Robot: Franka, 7 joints.
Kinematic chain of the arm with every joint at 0, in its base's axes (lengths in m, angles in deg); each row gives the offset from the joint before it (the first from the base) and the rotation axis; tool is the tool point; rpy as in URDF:
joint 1: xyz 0 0 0.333 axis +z
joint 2: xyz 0 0 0 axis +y
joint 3: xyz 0 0 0.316 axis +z
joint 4: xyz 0.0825 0 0 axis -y
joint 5: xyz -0.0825 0 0.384 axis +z
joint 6: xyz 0 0 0 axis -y
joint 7: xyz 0.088 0 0 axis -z
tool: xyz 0 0 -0.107 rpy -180 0 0
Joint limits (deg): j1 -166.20..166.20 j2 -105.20..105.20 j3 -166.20..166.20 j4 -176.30..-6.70 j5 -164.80..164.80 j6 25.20..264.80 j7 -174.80..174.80
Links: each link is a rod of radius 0.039 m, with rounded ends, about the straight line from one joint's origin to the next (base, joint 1, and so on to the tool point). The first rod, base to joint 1, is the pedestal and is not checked.
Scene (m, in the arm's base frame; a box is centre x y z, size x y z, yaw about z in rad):
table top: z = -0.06
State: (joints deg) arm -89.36 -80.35 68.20 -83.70 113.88 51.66 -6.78
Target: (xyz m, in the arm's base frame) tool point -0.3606 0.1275 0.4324
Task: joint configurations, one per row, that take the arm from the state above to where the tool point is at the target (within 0.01 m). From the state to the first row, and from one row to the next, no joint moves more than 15 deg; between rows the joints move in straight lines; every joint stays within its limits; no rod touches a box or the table.
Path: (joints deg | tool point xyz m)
1: -75.62 -67.60 81.47 -92.66 108.97 47.25 -6.78 | 0.3598 0.5225 0.4393
2: -61.88 -54.85 94.74 -101.62 104.06 42.84 -6.78 | 0.2143 0.5561 0.3980
3: -48.15 -42.11 108.01 -110.58 99.15 38.43 -6.78 | 0.0278 0.5503 0.3683
4: -34.41 -29.36 121.28 -119.54 94.25 34.02 -6.78 | -0.1650 0.4728 0.3660
5: -20.67 -16.61 134.54 -128.50 89.34 29.61 -6.78 | -0.3094 0.3204 0.3916
6: -6.93 -3.86 147.81 -137.46 84.43 25.20 -6.78 | -0.3606 0.1275 0.4324

